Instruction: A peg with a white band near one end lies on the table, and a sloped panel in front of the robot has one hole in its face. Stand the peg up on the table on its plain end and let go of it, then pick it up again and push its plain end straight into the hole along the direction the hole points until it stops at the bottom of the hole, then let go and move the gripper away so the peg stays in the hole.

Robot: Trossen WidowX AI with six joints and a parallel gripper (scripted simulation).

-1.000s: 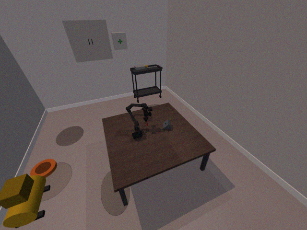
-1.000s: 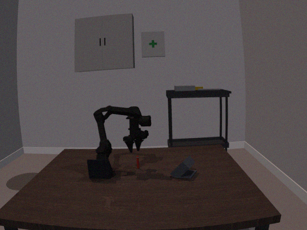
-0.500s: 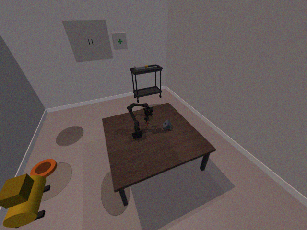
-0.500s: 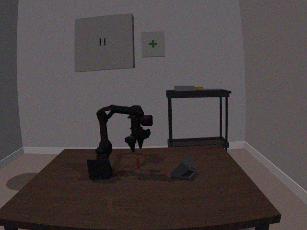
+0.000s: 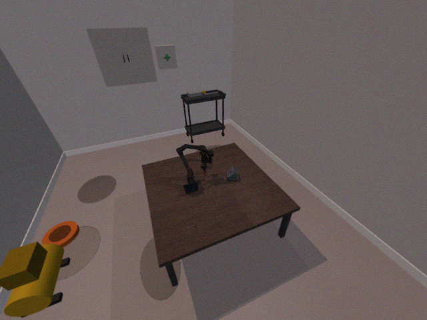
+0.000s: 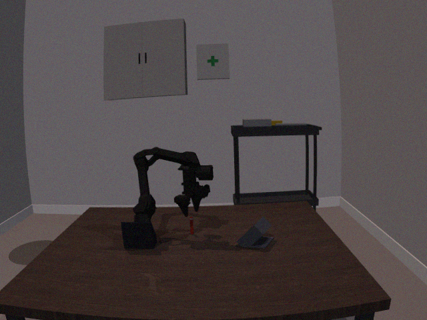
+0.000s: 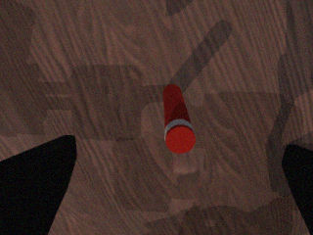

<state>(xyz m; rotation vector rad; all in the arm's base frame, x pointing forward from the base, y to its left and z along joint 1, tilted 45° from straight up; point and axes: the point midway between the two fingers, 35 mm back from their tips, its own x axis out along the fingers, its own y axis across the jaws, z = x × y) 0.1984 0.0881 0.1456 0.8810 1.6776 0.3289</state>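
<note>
My gripper tip is now 4 cm above the red peg. Round my gripper tip: grey sloped panel (28 cm ahead, 12 cm to the right, 5 cm below).
</note>
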